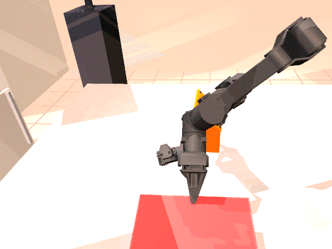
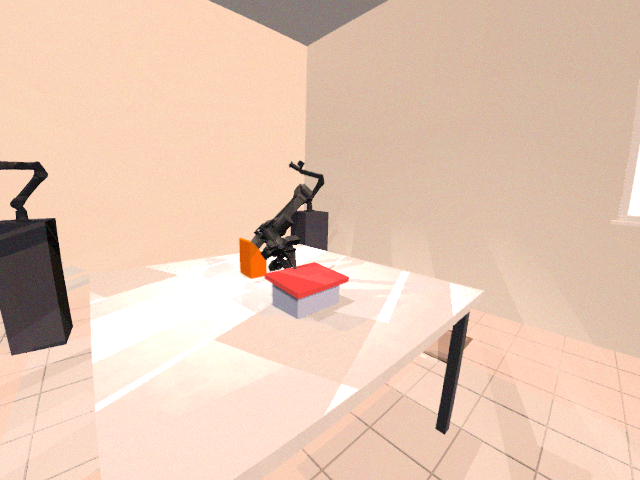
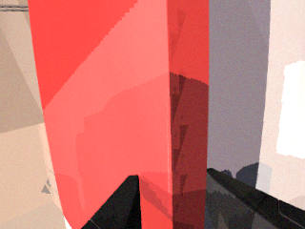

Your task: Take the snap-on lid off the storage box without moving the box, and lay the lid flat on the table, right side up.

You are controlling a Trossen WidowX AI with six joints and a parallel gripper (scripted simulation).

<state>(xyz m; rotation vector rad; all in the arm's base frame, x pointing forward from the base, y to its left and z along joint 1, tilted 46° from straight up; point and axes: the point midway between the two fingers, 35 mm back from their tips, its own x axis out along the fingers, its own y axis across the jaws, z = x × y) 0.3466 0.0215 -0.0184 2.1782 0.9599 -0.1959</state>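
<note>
Right now the lid is 80 mm ahead of my gripper tip and 10 mm to the left of it. From my gripper tip the other things lie so: grey storage box: 70 mm ahead, 10 mm to the left, 60 mm below.
</note>
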